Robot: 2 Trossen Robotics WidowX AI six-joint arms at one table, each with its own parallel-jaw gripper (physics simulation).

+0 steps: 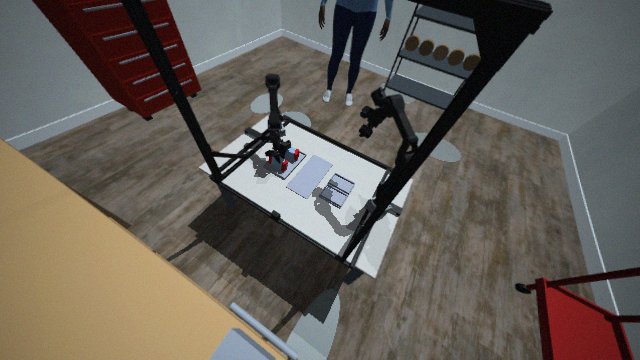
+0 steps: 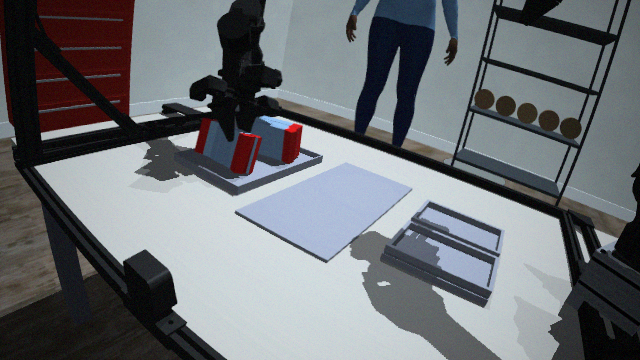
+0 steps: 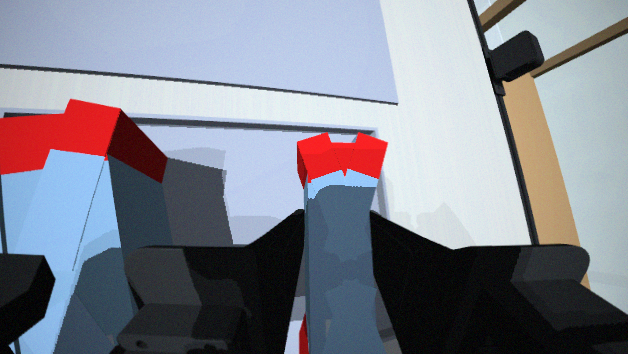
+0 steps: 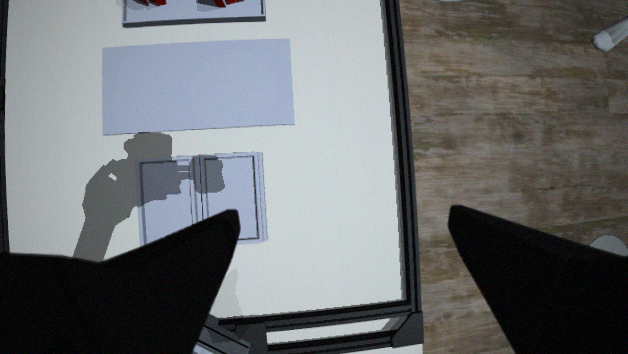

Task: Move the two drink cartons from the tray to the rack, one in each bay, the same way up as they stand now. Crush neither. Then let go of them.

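Places are measured from the left arm's base along level axes (x back, y left, z down), in centimetres.
Where they show: left gripper, fingertip midpoint: point(image 1: 281, 162) point(image 2: 237, 142) point(image 3: 331, 216); right gripper, fingertip midpoint: point(image 2: 522, 24) point(image 4: 343, 218); right arm's base, origin of the base link: point(image 2: 637, 263).
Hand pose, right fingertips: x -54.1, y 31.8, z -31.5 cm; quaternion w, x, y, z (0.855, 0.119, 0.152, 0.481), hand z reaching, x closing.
Things, the pixels of their centre, and the offset from my right fingertips. Level surfaces: height alone.
- nearer blue carton with red ends, body centre: point(image 3: 335, 255) point(image 2: 226, 144) point(image 1: 278, 162) dx +22.5, dy -42.4, dz +32.7 cm
- tray, body centre: point(image 3: 230, 241) point(image 2: 251, 157) point(image 1: 285, 160) dx +25.0, dy -36.4, dz +36.2 cm
- farther carton, body centre: point(image 3: 107, 267) point(image 2: 269, 137) point(image 1: 289, 152) dx +28.0, dy -32.2, dz +32.9 cm
- two-bay rack, body centre: point(image 2: 452, 242) point(image 4: 200, 200) point(image 1: 337, 189) dx -9.7, dy -14.6, dz +36.0 cm
- flat grey-blue mat, its level: dz +36.6 cm
The nearer blue carton with red ends point(image 1: 284, 166) point(image 2: 220, 142) point(image 3: 342, 250) stands in the tray point(image 2: 280, 175) point(image 3: 250, 125) point(image 4: 195, 22), leaning slightly. My left gripper point(image 1: 281, 158) point(image 2: 238, 133) point(image 3: 331, 216) is shut on it; its sides are pinched inward to a narrow waist and its red end is creased. Whether its base touches the tray is unclear. The farther carton point(image 1: 296, 154) point(image 2: 272, 137) point(image 3: 30, 210) stands beside it, outside the fingers, its red end uneven. The two-bay rack point(image 1: 341, 187) point(image 2: 435, 279) point(image 4: 262, 200) holds no carton. My right gripper point(image 1: 364, 121) point(image 4: 343, 218) is open, high above the table's far right side.
A flat grey-blue mat point(image 1: 310, 176) point(image 2: 325, 210) point(image 3: 225, 45) point(image 4: 197, 85) lies between tray and rack. A black frame surrounds the table, with a small black box point(image 2: 150, 285) on its front edge. A person point(image 1: 350, 45) point(image 2: 400, 75) stands behind. The right arm's shadow falls across the rack.
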